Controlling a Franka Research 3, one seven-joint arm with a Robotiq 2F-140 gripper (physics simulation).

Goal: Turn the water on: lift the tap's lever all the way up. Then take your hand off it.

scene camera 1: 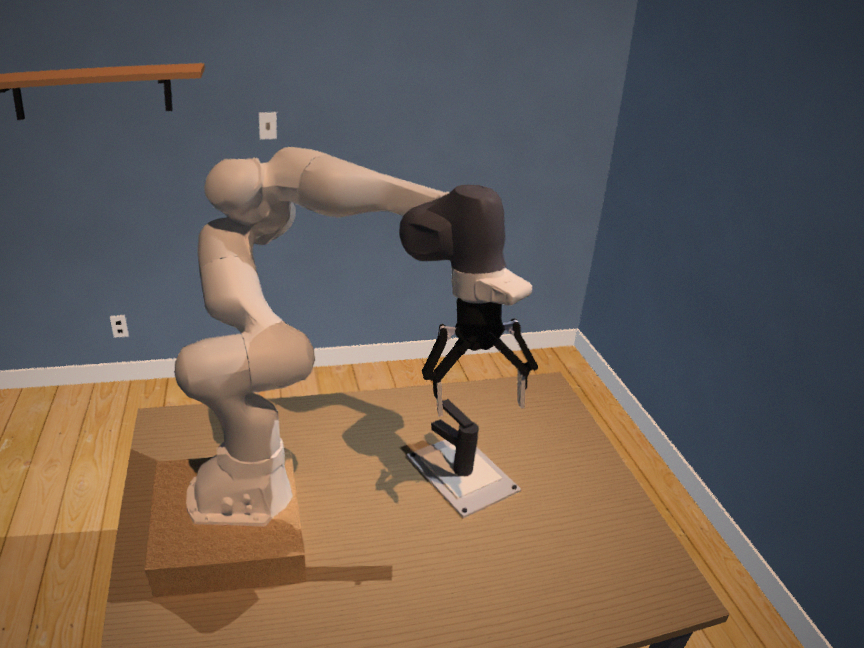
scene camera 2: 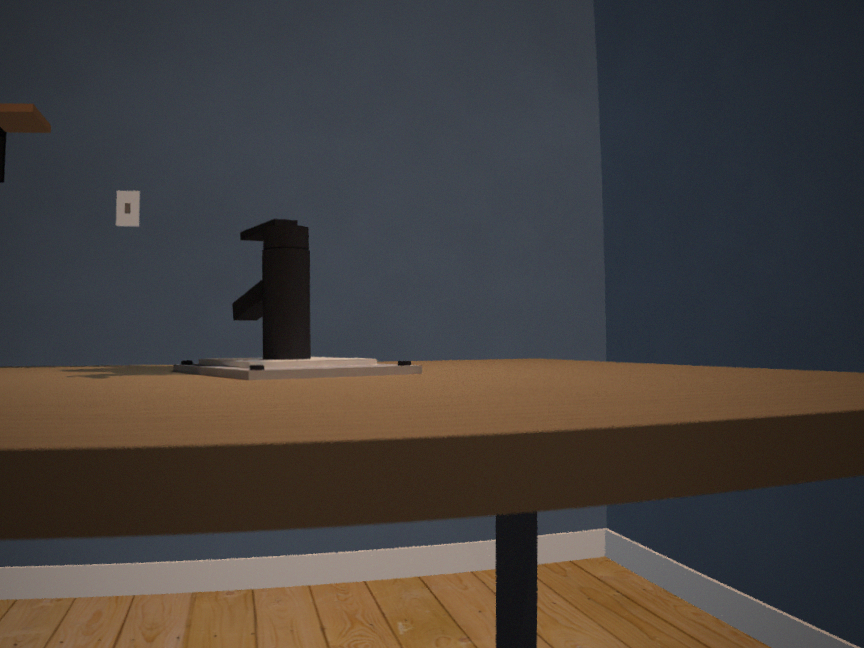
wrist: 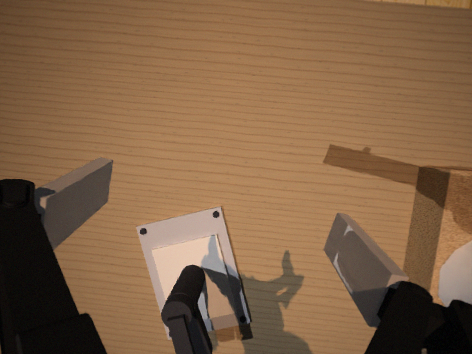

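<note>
The black tap [scene camera 1: 465,451] [scene camera 2: 286,299] [wrist: 186,292] stands upright on a pale base plate [scene camera 1: 481,499] [scene camera 2: 328,373] [wrist: 180,219]. Its lever [scene camera 1: 458,414] [scene camera 2: 259,228] [wrist: 183,336] sticks out from the column's top, above the spout [scene camera 1: 443,431] [scene camera 2: 248,304]. In scene camera 2 the lever's free end looks slightly lower than its root; its exact tilt is hard to tell. My gripper [scene camera 1: 480,408] [wrist: 223,207] points down, open and empty, above the tap. In scene camera 1 one fingertip appears near the lever's free end; contact cannot be made out. The gripper does not show in scene camera 2.
The plate lies on the wooden table [scene camera 1: 558,544] [scene camera 2: 488,411] [wrist: 225,100]. My arm's base stands on a brown block [scene camera 1: 226,547] at the table's left in scene camera 1. The gripper's shadow falls beside the plate. A wall shelf [scene camera 1: 104,73] hangs at the back left.
</note>
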